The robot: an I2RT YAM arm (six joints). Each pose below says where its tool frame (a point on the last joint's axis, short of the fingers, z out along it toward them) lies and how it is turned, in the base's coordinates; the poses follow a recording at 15 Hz.
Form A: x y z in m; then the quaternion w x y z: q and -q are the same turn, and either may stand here.
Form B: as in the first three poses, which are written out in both.
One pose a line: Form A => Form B
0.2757 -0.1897 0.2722 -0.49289 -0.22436 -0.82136 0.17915 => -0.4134 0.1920 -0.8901 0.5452 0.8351 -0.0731 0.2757 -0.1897 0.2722
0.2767 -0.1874 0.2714 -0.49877 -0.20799 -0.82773 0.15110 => -0.4159 0.1936 -0.8885 0.4950 0.8678 -0.0427 0.2767 -0.1874 0.2714
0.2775 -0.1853 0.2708 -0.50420 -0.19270 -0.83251 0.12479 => -0.4173 0.1950 -0.8876 0.4467 0.8946 -0.0135 0.2775 -0.1853 0.2708
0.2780 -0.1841 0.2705 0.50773 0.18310 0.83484 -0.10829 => -0.4174 0.1958 -0.8874 0.4157 0.9095 0.0051 0.2780 -0.1841 0.2705
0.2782 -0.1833 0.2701 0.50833 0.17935 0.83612 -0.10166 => -0.4189 0.1966 -0.8865 0.4033 0.9150 0.0123 0.2782 -0.1833 0.2701
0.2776 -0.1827 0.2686 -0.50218 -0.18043 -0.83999 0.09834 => -0.4305 0.2044 -0.8791 0.4019 0.9155 0.0160 0.2776 -0.1827 0.2686
